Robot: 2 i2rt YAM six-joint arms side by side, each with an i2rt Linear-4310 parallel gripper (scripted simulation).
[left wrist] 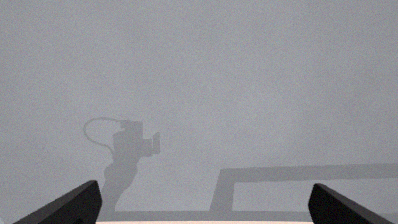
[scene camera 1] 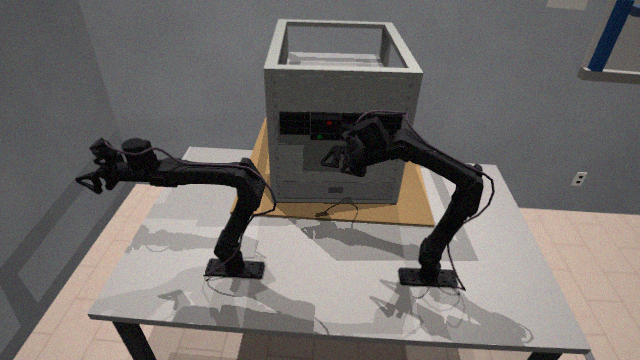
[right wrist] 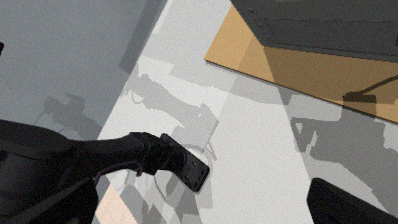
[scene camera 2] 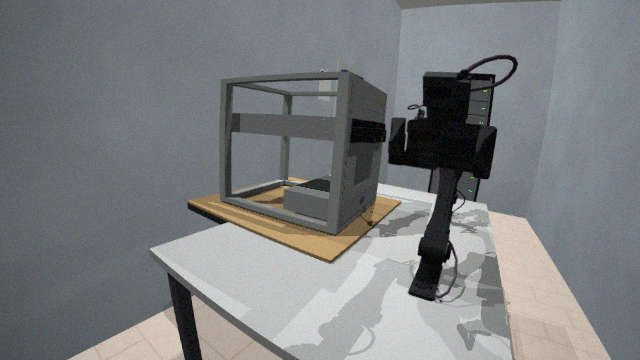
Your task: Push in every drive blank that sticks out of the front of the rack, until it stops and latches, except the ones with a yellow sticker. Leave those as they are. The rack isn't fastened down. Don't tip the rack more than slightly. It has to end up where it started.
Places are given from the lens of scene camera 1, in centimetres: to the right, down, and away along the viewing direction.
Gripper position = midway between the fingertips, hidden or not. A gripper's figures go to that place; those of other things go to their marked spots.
my left gripper (scene camera 1: 85, 170): -70, -3, 110
my right gripper (scene camera 1: 331, 167): 4, -4, 120
grey rack (scene camera 1: 341, 83): 7, -33, 128
tan board (scene camera 1: 413, 209): 40, 12, 160
The marked spots on the tan board and the grey rack are 64 cm apart.
